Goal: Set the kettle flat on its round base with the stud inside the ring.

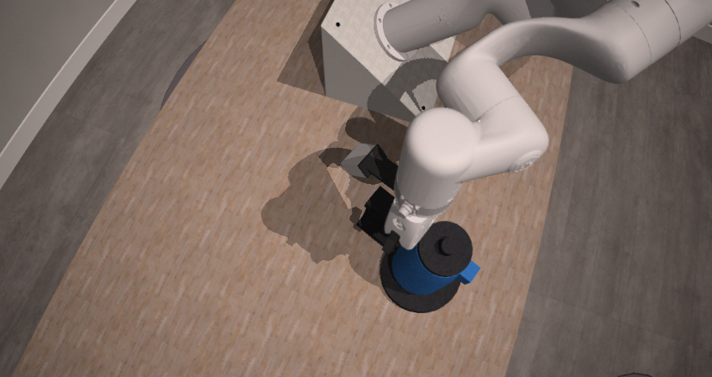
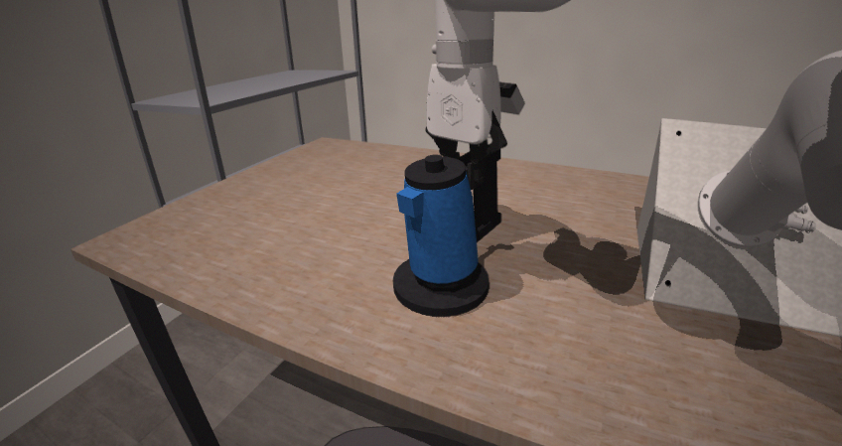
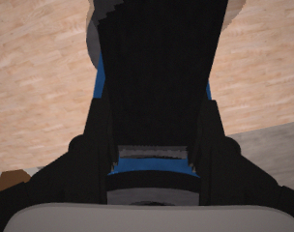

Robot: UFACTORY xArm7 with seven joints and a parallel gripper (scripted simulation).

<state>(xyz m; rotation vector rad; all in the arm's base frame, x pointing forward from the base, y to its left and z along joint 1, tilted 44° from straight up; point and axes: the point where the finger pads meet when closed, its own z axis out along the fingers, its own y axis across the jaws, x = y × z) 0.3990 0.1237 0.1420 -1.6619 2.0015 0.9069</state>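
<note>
Now: hand 20 mm to the right of the blue kettle and 50 mm above it. From my hand the other things lie so: round black base: 10 mm ahead, 50 mm to the left, 170 mm below.
</note>
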